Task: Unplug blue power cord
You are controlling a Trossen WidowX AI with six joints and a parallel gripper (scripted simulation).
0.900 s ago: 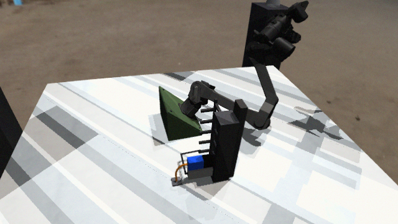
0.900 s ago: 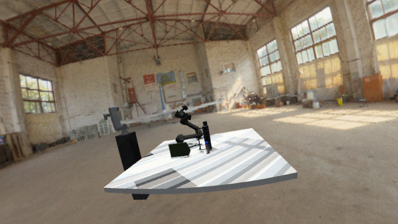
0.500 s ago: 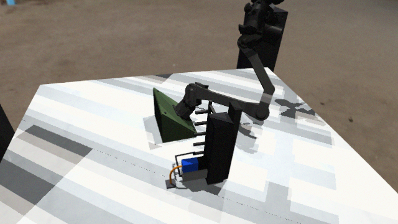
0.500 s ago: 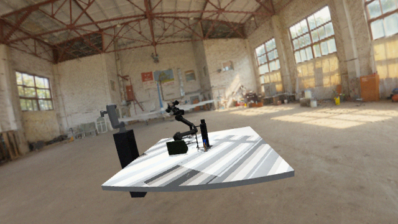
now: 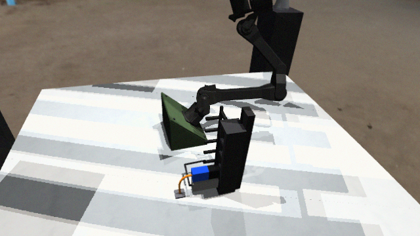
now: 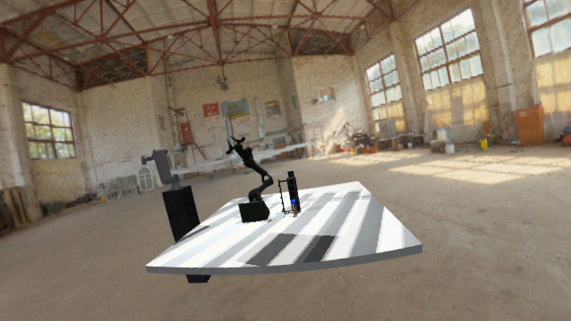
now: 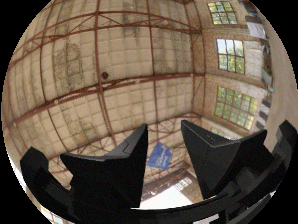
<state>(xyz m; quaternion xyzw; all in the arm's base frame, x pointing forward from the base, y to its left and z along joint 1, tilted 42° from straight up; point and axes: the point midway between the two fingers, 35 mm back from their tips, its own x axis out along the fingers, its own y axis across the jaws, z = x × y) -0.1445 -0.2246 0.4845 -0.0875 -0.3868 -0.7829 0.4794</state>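
My gripper tip is now 52 cm above the blue plug, 42 cm short of it and 19 cm to the left of it. Round my gripper tip: black power strip (48 cm below, 43 cm ahead, 12 cm to the right).
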